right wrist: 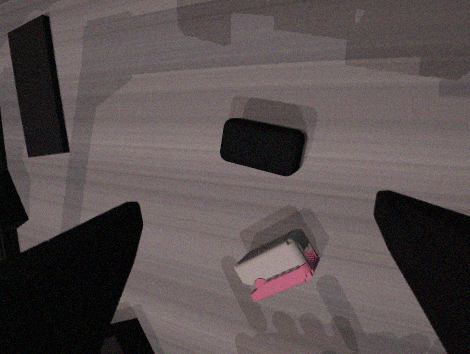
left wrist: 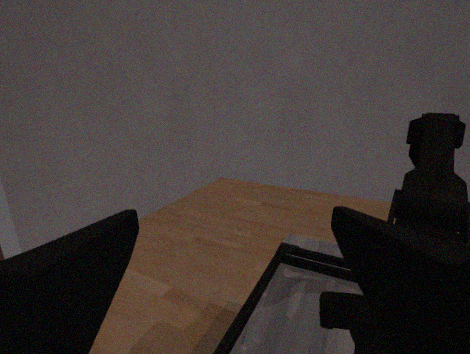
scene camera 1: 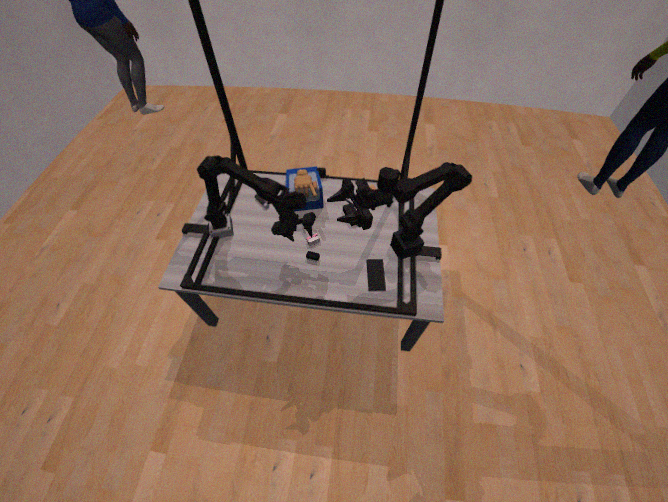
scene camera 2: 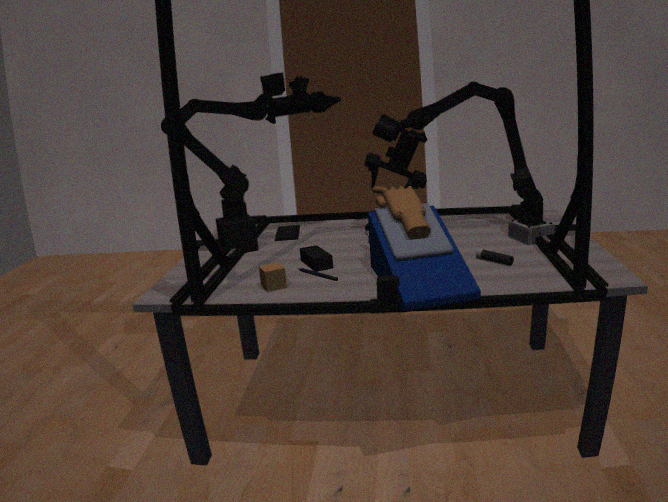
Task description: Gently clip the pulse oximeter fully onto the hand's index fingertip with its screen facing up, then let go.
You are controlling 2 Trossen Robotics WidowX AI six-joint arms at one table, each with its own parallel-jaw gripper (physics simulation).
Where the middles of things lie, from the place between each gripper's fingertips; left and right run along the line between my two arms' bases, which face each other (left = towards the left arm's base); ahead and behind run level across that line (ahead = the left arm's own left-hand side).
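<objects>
Looking at the pulse oximeter (right wrist: 289,260), I find my left gripper 40 cm above it, 12 cm to the left of it and 16 cm past it. Then there is the grey pad on blue block (scene camera 2: 432,272), which is 38 cm below my left hand, 22 cm to the right of it and 48 cm behind it. By its middle, the pulse oximeter is nearer to my right hand than to my left gripper.
As for my right hand, it is 110 mm above the pulse oximeter, 20 mm to the right of it and 80 mm past it. The grey pad on blue block is 80 mm below my right hand, and it is 80 mm to the right of that hand and 400 mm behind it. Going by their middles, the pulse oximeter is the nearest to my right hand of the things named here.
</objects>
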